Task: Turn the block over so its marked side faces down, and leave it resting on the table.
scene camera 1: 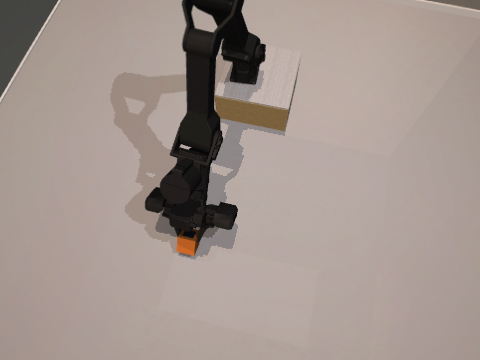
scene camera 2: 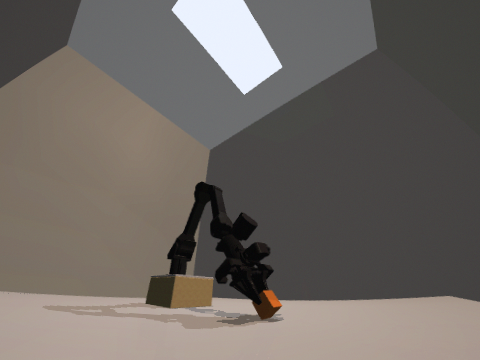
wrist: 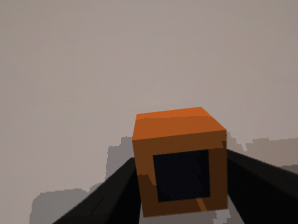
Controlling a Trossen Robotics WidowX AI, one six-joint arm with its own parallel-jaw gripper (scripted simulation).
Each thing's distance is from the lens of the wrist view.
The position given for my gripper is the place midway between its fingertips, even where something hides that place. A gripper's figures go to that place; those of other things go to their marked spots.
my gripper (wrist: 177, 160): 11 cm
block (wrist: 181, 155): 9 cm
